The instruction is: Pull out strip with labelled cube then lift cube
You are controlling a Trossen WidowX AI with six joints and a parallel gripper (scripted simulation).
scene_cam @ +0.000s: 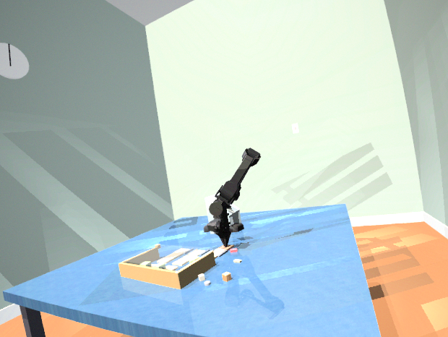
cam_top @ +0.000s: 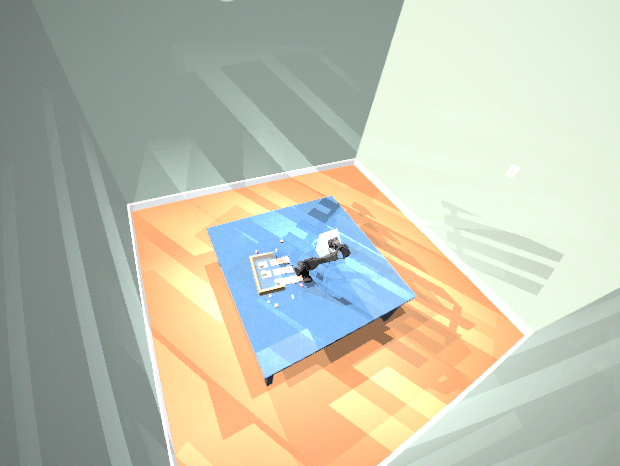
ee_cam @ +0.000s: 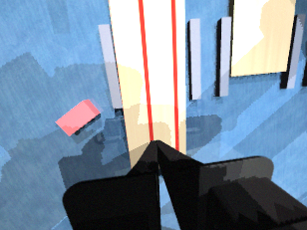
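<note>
My gripper tip is now 90 mm short of the strip and 20 mm to the left of it.
</note>
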